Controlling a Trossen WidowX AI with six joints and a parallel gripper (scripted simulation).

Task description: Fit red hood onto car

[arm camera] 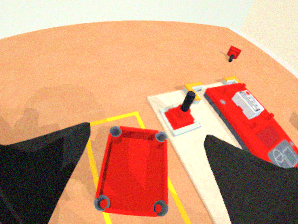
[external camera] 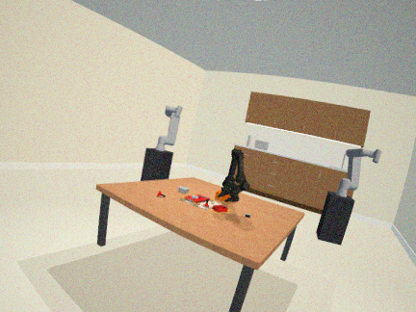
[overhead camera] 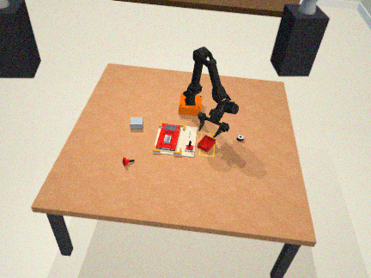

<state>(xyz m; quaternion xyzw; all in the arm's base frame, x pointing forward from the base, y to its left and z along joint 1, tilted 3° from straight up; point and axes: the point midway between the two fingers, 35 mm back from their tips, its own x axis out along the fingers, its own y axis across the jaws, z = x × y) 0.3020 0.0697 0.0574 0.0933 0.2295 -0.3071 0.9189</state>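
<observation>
Now: the red hood 70 mm below my gripper tip and 10 mm to the left of it. The rest, counted from my gripper tip: black-and-white part: 220 mm to the left, 70 mm below, 40 mm behind.
</observation>
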